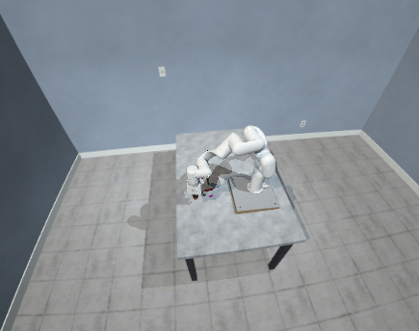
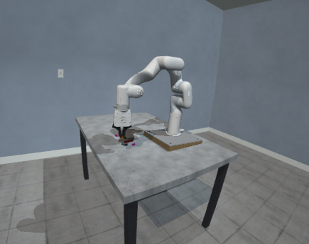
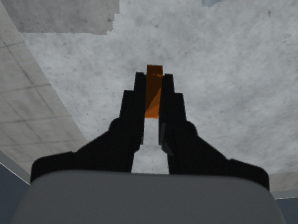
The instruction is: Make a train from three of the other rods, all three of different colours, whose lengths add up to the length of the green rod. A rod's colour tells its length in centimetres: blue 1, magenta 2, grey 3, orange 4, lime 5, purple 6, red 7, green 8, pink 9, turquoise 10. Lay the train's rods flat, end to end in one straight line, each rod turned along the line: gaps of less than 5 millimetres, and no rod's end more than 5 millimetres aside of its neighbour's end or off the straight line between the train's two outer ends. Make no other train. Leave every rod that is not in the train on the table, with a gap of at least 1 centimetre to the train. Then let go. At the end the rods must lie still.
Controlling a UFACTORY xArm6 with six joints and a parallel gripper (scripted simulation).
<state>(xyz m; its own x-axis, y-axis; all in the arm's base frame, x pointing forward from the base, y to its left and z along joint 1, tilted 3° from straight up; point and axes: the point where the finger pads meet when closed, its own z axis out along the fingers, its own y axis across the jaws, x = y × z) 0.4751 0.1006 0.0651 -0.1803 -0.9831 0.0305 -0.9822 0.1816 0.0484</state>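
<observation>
Now: hand 11 cm above the grey rod, 10 cm to the left of it and 5 cm past it. Round my hand: orange rod 2 cm below; then red rod 13 cm to the right, 11 cm below, 10 cm behind; then blue rod 11 cm below, 8 cm to the right, 7 cm behind.
</observation>
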